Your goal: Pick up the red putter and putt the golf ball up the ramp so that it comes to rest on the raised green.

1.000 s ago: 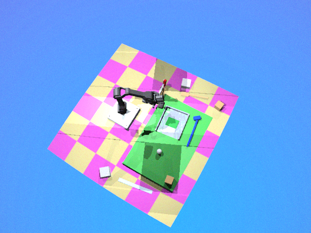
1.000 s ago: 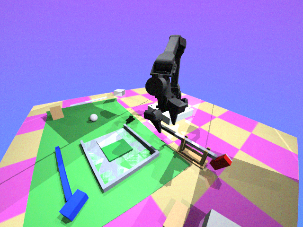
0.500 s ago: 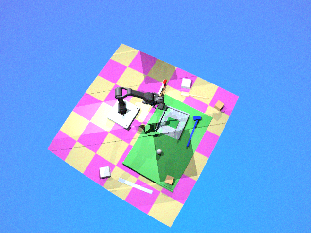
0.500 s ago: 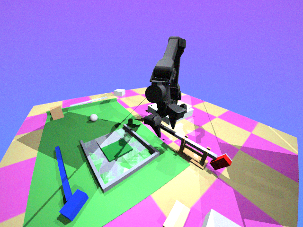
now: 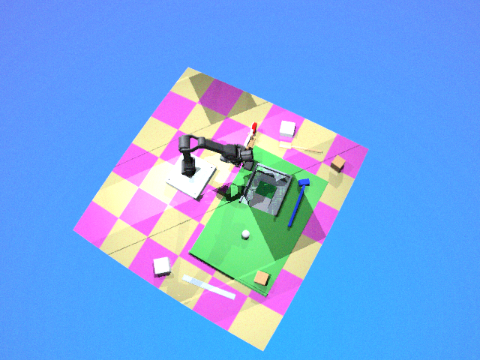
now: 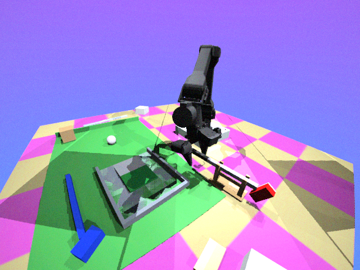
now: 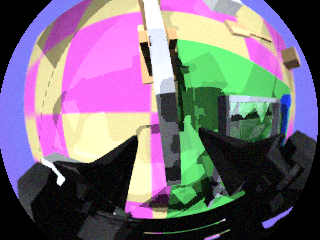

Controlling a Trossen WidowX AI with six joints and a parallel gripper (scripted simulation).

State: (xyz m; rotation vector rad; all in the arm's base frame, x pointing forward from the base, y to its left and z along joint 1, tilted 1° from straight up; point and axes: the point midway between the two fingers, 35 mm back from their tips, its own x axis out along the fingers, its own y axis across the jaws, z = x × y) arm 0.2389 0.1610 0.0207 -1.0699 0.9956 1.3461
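The red putter lies 1 cm behind my gripper tip, 11 cm to the left of it and 3 cm above it. Also, from my gripper tip: blue putter 39 cm ahead, 7 cm to the right, 1 cm below; then thin wooden stick 25 cm ahead, 24 cm to the left, 3 cm below; then wooden stand 1 cm behind, 13 cm to the left.
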